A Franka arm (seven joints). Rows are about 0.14 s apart.
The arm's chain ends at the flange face. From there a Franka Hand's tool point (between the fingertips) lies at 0.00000 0.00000 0.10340 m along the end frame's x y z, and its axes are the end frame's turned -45 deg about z.
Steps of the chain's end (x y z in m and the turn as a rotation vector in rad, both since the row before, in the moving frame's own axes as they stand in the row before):
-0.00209 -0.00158 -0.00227 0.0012 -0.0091 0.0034
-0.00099 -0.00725 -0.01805 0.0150 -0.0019 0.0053
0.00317 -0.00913 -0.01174 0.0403 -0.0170 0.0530
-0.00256 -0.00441 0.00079 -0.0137 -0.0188 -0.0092
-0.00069 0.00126 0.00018 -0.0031 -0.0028 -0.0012
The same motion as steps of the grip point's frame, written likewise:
-0.00094 -0.00335 -0.00227 0.0073 -0.0056 0.0034
0.00539 -0.00706 -0.01806 0.0120 0.0093 0.0053
0.01051 -0.00836 -0.01184 0.0405 0.0165 0.0530
-0.00107 -0.00529 0.00076 0.0036 -0.0230 -0.0092
-0.00181 0.00043 0.00018 -0.0002 -0.0042 -0.0012

